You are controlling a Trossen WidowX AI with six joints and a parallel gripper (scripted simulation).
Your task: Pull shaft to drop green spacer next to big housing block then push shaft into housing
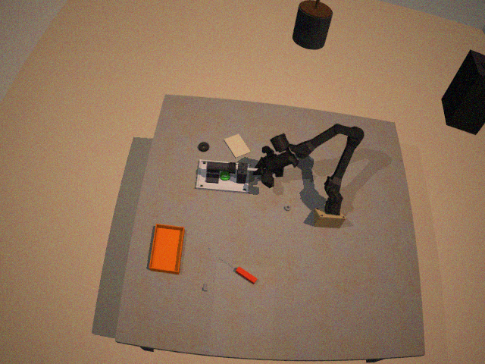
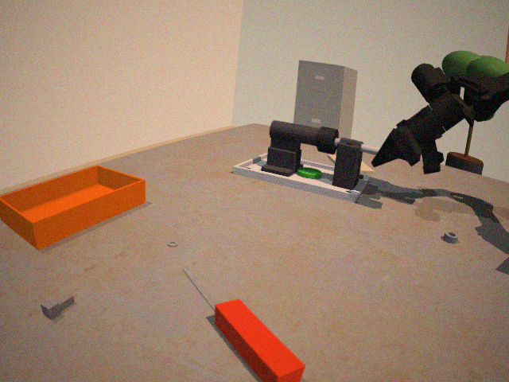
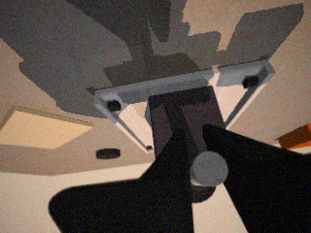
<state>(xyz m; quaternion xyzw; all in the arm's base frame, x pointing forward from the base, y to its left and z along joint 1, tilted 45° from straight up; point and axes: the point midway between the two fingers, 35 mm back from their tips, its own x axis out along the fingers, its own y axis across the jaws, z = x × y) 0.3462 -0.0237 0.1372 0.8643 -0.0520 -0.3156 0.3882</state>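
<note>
The dark sleeve lies 90 mm ahead of my gripper tip, 10 mm to the left of it and 20 mm above it. Round my gripper tip: beige card 100 mm ahead, 170 mm to the right, 50 mm below; grey shaft 40 mm ahead, 10 mm to the left, 20 mm above; green spacer 120 mm ahead, 20 mm to the left, 40 mm below.
</note>
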